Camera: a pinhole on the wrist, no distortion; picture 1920 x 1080 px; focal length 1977.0 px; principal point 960.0 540.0 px. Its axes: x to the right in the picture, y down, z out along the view. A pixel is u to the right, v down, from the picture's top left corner.
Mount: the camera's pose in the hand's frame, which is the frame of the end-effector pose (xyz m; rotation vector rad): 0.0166 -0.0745 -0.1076 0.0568 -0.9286 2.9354
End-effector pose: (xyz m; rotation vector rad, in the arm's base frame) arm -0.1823 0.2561 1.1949 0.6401 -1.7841 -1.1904
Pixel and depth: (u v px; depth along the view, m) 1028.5 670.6 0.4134
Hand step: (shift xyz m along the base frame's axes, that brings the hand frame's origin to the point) -0.2077 -0.0429 -0.3363
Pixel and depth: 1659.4 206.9 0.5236
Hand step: -0.2721 0.1758 -0.3882
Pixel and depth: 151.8 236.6 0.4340
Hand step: -0.3541 -0.1483 -0.2201
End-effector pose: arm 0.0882 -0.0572 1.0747 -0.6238 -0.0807 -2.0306
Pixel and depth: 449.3 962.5 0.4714
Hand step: -0.3300 0.1825 0.3330
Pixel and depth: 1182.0 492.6 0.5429
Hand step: -0.1585 0.3290 0.3573
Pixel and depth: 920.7 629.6 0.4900
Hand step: -0.2131 0.2561 0.3302
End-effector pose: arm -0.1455 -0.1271 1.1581 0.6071 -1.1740 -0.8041
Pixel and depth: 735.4 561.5 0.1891
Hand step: -0.0782 -0.1425 -0.1089
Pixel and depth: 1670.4 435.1 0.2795
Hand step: -0.1927 -0.0658 -0.1746
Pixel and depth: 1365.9 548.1 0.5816
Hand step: -0.4663 -0.1648 -0.2601
